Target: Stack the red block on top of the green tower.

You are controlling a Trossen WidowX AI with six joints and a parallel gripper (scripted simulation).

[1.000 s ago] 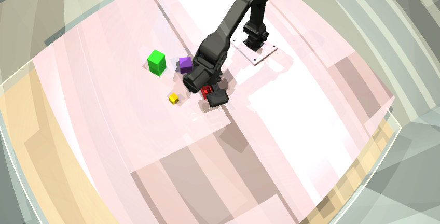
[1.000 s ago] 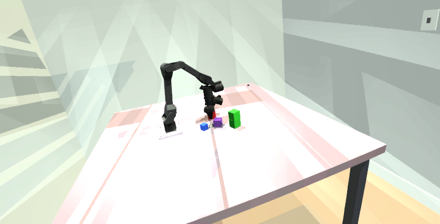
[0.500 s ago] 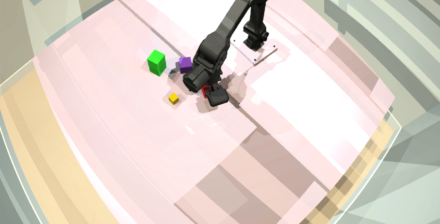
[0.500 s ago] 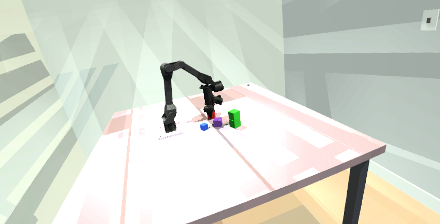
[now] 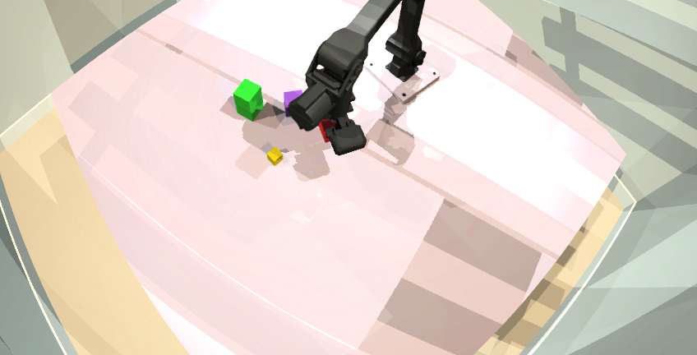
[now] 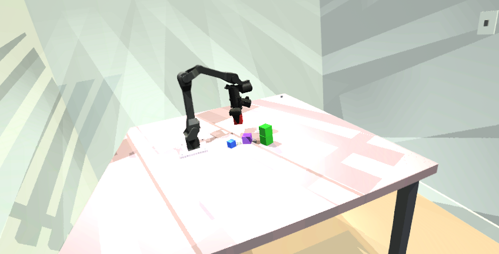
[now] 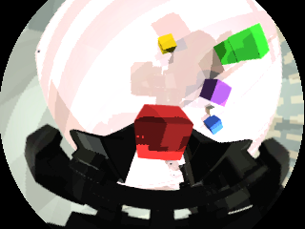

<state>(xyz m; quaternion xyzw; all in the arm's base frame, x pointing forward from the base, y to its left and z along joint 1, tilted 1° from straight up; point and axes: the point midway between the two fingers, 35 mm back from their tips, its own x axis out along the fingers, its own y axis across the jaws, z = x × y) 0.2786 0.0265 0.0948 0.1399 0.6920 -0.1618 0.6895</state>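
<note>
The purple block is 10 mm behind my gripper tip, 130 mm to the right of it and 50 mm below it. From my gripper tip the other things lie so: small yellow block (110 mm ahead, 60 mm to the right, 60 mm below); red block (20 mm above); blue block (90 mm behind, 120 mm to the right, 60 mm below).
</note>
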